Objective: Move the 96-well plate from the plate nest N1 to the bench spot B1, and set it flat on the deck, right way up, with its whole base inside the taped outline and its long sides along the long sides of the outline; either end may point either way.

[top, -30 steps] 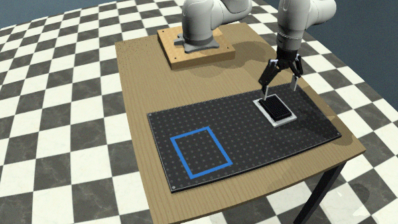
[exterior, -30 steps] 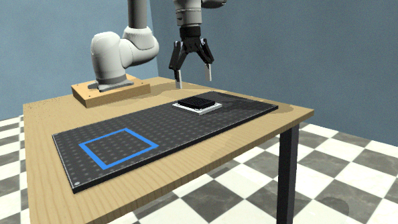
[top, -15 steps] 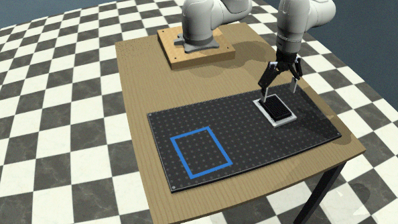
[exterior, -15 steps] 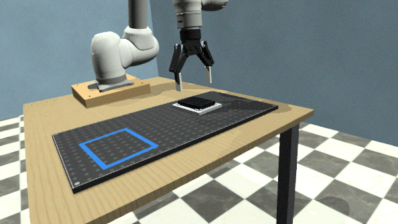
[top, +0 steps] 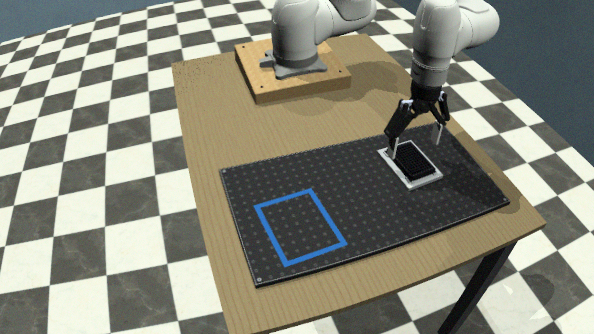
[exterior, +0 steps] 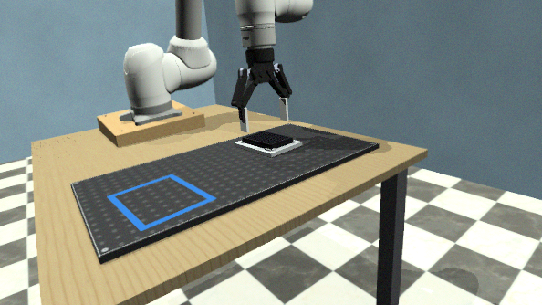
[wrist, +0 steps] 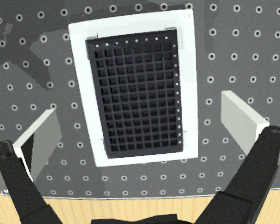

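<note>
Right now my hand is 50 mm above the black 96-well plate. Also, from my hand: plate nest N1: 60 mm below.
</note>
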